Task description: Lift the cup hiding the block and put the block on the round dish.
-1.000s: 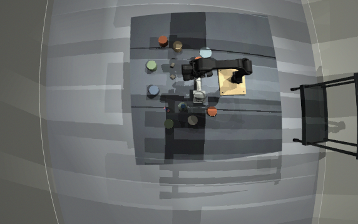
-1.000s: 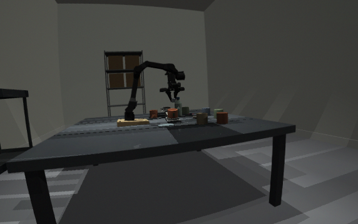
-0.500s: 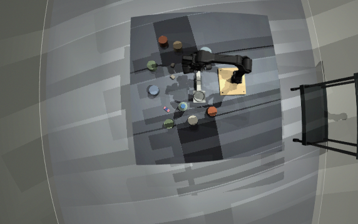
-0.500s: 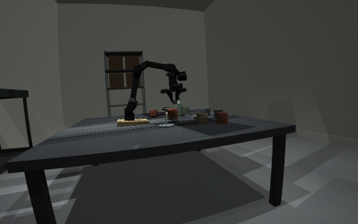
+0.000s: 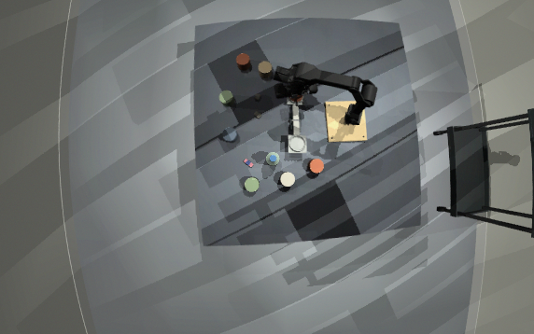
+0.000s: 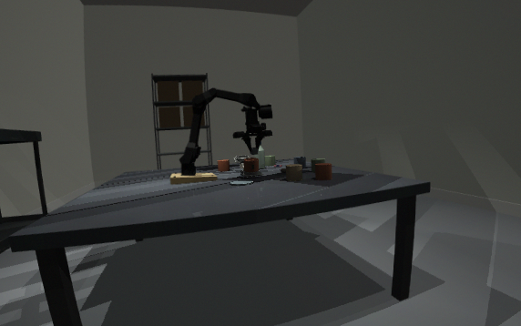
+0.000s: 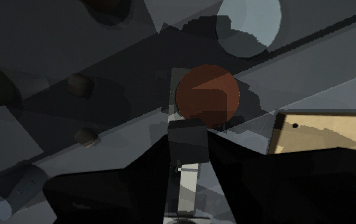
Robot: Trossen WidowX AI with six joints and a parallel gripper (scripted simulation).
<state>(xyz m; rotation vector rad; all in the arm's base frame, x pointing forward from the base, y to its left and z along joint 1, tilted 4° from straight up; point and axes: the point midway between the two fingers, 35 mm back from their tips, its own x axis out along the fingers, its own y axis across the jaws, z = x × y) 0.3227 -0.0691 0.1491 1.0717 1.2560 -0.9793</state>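
Now: gripper tip 8 cm past the round dish, 15 cm to the left of it and 12 cm above it. Also, from my gripper tip: balance beam: 3 cm behind, 11 cm to the left, 8 cm below; tan cup: 16 cm ahead, 15 cm to the right, 9 cm below; balance: 3 cm behind, 11 cm to the left, 10 cm below.
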